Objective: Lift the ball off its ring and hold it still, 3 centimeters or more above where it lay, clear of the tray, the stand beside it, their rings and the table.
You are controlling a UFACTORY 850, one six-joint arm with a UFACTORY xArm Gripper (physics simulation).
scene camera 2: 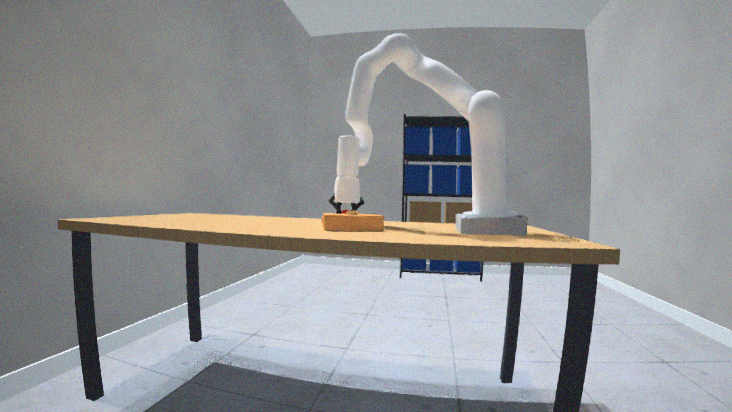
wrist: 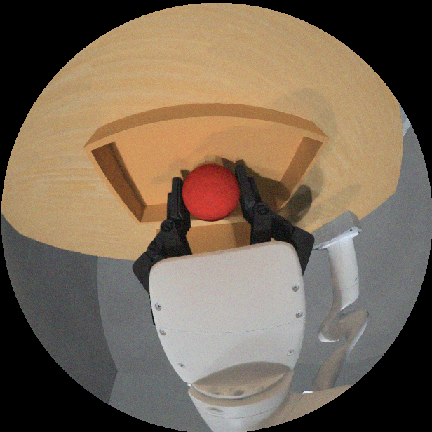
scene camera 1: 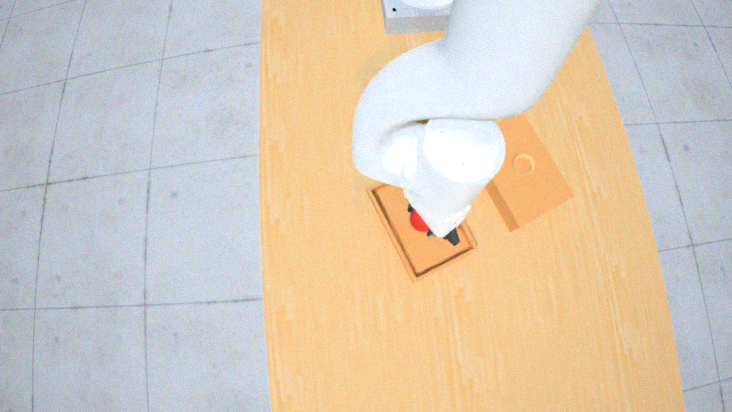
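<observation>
The red ball (scene camera 1: 418, 220) (scene camera 2: 344, 211) (wrist: 211, 192) sits low in the shallow orange-brown tray (scene camera 1: 425, 258) (wrist: 210, 110). The ring under the ball is hidden by it. My gripper (scene camera 1: 420, 221) (scene camera 2: 346, 210) (wrist: 209, 180) points down into the tray and is shut on the ball, with one black finger against each side of it in the wrist view. No gap shows between ball and fingers there. The stand (scene camera 1: 542, 191) (scene camera 2: 353, 223) (wrist: 220, 237) is beside the tray, with its empty ring (scene camera 1: 514, 164) on top.
The wooden table (scene camera 1: 332, 332) (scene camera 2: 230, 230) (wrist: 200, 60) carries the tray, the stand and the arm's grey base (scene camera 1: 414, 24) (scene camera 2: 491, 224). The tray's raised walls surround the fingers. A shelf rack with blue bins (scene camera 2: 417, 140) stands far behind the table.
</observation>
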